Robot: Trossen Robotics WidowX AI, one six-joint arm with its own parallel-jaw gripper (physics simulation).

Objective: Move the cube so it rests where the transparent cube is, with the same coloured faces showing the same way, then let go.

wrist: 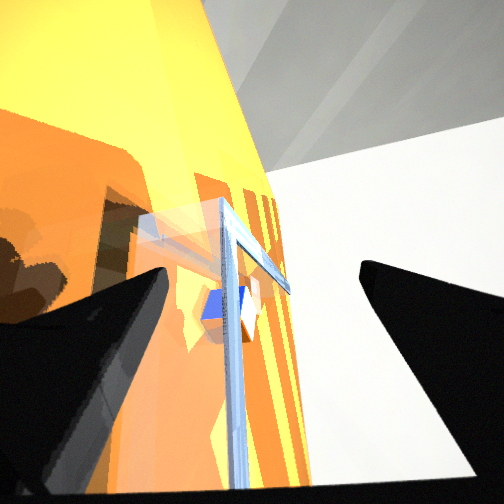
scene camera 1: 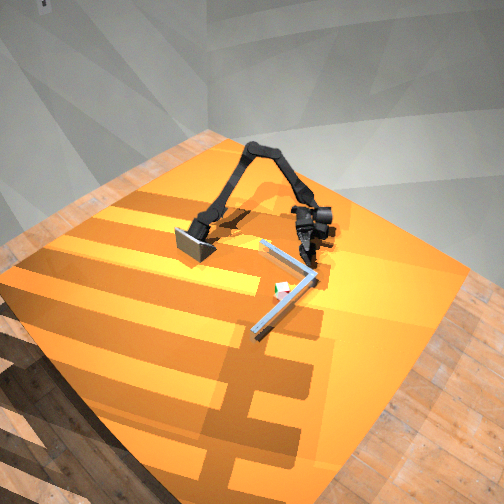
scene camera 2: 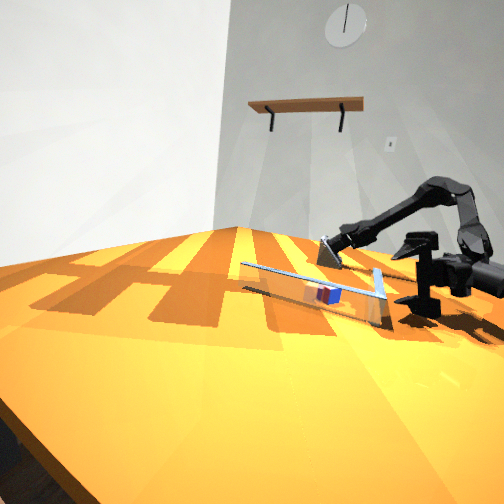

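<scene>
The cube (scene camera 1: pixel 282 291) sits on the orange table inside the corner of an L-shaped glassy fence (scene camera 1: pixel 290 282). It shows green, white and red in scene camera 1, blue and red in scene camera 2 (scene camera 2: pixel 325 294), blue and white in the wrist view (wrist: pixel 228 306). My gripper (scene camera 1: pixel 312 252) (scene camera 2: pixel 420 300) hangs open and empty just beyond the fence corner, fingertips near the table. In the wrist view both dark fingers frame the fence (wrist: pixel 232 330), the cube behind it. I cannot make out a separate transparent cube.
The arm's base (scene camera 1: pixel 195 243) stands on the table left of the fence. The table edges drop to a wooden floor. A wall shelf (scene camera 2: pixel 305 105) and clock (scene camera 2: pixel 345 24) are far behind.
</scene>
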